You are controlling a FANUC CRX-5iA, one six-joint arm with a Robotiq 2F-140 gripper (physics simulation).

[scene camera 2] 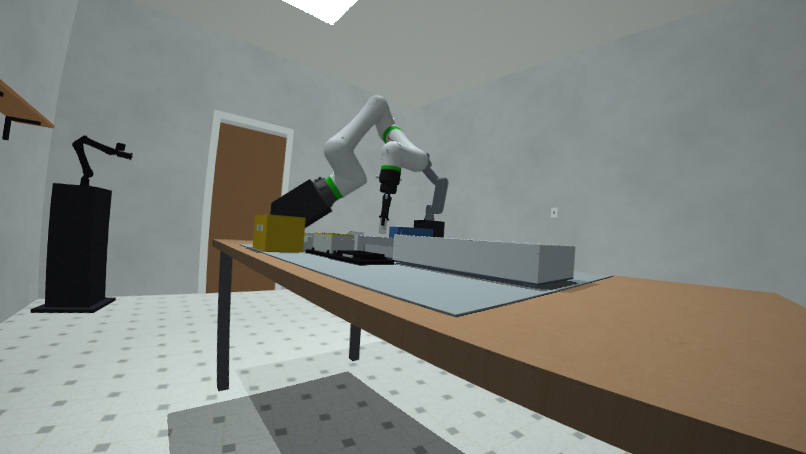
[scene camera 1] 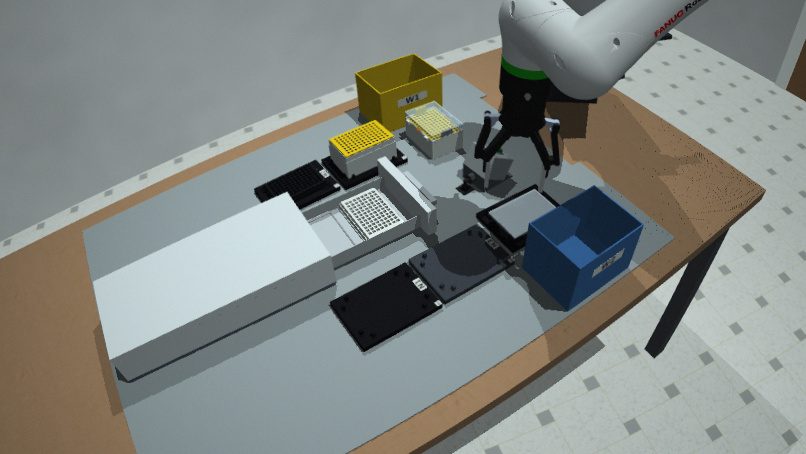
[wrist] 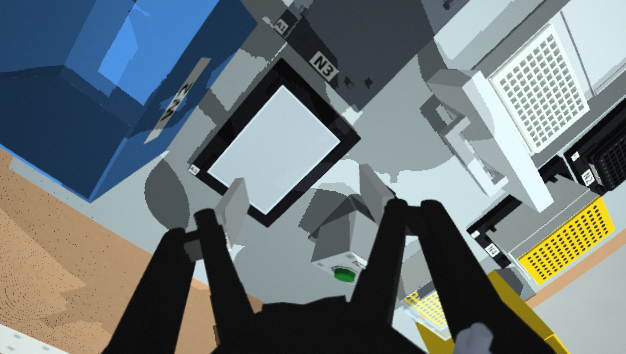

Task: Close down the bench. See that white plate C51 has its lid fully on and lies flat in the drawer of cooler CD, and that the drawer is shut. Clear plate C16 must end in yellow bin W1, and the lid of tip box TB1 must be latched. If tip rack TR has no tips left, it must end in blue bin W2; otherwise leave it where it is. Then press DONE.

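Frame: origin at the arm's base, x ahead, y left, z up, level; metres.
Where they show: gripper, fingertip midpoint: [scene camera 2: 382, 233] [scene camera 1: 513, 185] [wrist: 303, 185]; arm's base at its link origin: [scene camera 2: 321, 195].
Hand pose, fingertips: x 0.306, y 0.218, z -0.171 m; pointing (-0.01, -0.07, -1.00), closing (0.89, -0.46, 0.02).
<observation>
Things, the pixels of their top centre, and the offset from my fingertips. "*": a spot on its surface instead.
- White gridded plate C51 at its top centre: [wrist: 545, 95] [scene camera 1: 371, 211] 0.270 m ahead, 0.086 m right, 0.051 m down
- open drawer at a spot on its surface: [wrist: 515, 140] [scene camera 1: 406, 187] * 0.195 m ahead, 0.085 m right, 0.012 m down
- pale flat lid at its top centre: [wrist: 272, 156] [scene camera 1: 525, 211] 0.023 m back, 0.021 m left, 0.062 m down
- nest N2 at a spot on its surface: [scene camera 1: 267, 194] * 0.469 m ahead, 0.240 m right, 0.067 m down
- Yellow-topped rack TR at its top centre: [wrist: 568, 245] [scene camera 1: 361, 137] [scene camera 2: 334, 233] 0.234 m ahead, 0.280 m right, 0.009 m down
- Tip box TB1 at a spot on its surface: [scene camera 1: 433, 135] * 0.081 m ahead, 0.230 m right, 0.014 m down
- Yellow bin W1 at its top centre: [scene camera 1: 397, 72] [scene camera 2: 279, 216] 0.089 m ahead, 0.448 m right, 0.038 m up
- Blue bin W2 at its top centre: [wrist: 46, 37] [scene camera 1: 588, 223] [scene camera 2: 411, 227] 0.059 m back, 0.178 m left, 0.038 m up
- black frame at its top centre: [wrist: 272, 156] [scene camera 1: 525, 212] 0.023 m back, 0.021 m left, 0.064 m down
- N3 at its top centre: [wrist: 380, 5] [scene camera 1: 462, 256] 0.145 m ahead, 0.085 m left, 0.060 m down
My gripper [scene camera 1: 515, 176] [scene camera 2: 382, 228] [wrist: 303, 185] is open and empty, above the space between the black frame and the button box. White gridded plate C51 [scene camera 1: 372, 213] [wrist: 541, 90] lies in the open drawer [scene camera 1: 407, 191] [wrist: 515, 140] of cooler CD [scene camera 1: 214, 281] [scene camera 2: 468, 256], its wells uncovered. A pale flat lid [scene camera 1: 521, 211] [wrist: 275, 147] lies on the black frame. A dark gridded plate, possibly C16, sits on nest N2 [scene camera 1: 265, 194]. Yellow-topped rack TR [scene camera 1: 360, 139] [wrist: 567, 242] shows dark holes. Tip box TB1 [scene camera 1: 433, 135] has a clear lid; its latch state is unclear.
Yellow bin W1 [scene camera 1: 375, 101] [scene camera 2: 279, 234] stands behind TB1. Blue bin W2 [scene camera 1: 555, 270] [scene camera 2: 410, 231] stands beside the black frame [scene camera 1: 516, 243] [wrist: 350, 137]. The grey box with the green button [scene camera 1: 499, 150] [wrist: 344, 274] is close to my fingers. Nests N1 [scene camera 1: 383, 307] and N3 [scene camera 1: 462, 262] lie before the drawer.
</observation>
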